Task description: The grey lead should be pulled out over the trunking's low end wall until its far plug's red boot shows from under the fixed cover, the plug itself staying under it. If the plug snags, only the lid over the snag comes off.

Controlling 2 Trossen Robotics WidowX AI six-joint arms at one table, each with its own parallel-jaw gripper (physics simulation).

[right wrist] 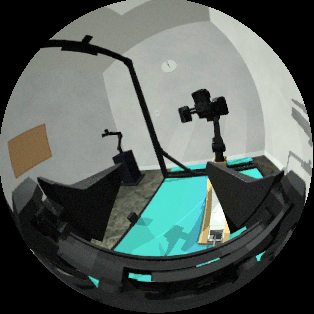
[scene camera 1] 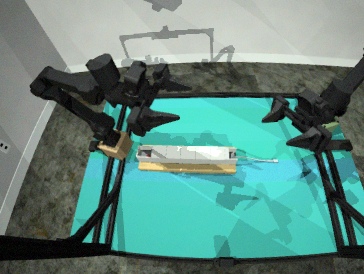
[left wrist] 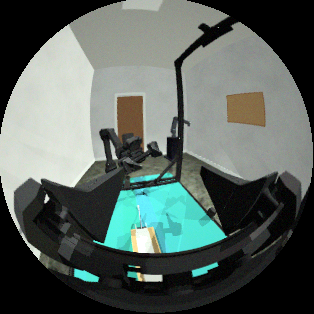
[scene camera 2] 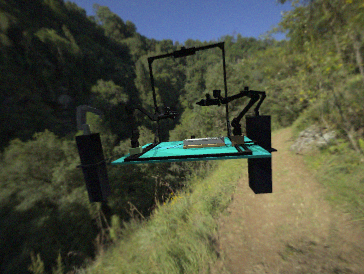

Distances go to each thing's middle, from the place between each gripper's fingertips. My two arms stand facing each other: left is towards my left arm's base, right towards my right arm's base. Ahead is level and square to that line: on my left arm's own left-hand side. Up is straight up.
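I find the trunking (scene camera 1: 228, 166) 380 mm below my left hand, 20 mm to the left of it and 50 mm ahead of it.
As for my right hand, the trunking is 31 cm below it, 11 cm ahead of it and 22 cm to the left of it.
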